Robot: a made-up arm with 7 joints. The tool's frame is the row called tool.
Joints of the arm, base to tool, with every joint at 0 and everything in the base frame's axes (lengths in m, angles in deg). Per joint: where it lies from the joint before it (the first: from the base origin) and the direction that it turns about. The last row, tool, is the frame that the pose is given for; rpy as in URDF.
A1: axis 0.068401 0.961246 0.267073 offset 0 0 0
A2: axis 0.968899 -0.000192 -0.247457 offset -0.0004 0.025 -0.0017
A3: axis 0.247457 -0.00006 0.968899 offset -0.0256 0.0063 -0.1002
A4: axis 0.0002 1 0.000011 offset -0.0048 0 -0.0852
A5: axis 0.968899 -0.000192 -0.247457 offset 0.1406 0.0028 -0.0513
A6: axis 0.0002 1 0.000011 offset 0.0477 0 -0.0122
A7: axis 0.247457 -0.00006 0.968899 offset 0.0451 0 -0.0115
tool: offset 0 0 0 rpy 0 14.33 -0.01
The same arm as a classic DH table. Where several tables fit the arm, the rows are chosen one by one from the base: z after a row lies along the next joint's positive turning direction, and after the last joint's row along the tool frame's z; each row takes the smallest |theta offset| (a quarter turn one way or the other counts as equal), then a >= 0, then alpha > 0; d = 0 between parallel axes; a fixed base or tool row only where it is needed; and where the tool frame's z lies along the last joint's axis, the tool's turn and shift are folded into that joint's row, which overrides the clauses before.
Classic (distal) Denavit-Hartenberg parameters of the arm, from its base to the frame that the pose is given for. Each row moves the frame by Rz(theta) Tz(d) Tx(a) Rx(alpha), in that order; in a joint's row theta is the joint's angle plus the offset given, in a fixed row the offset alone. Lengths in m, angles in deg.
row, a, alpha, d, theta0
base (fixed), 0, -74.51, 0, -4.07
A1, -0.0086, -90, 0.0235, -75.12
A2, -0.0063, 90, 0, 74
A3, 0.0164, -90, -0.1872, 90
A4, 0.0149, 90, 0.0028, 90
A5, 0, -90, 0.1982, 0
A6, 0.0465, 90, 0, -90
A7, 0, 0, 0, 0

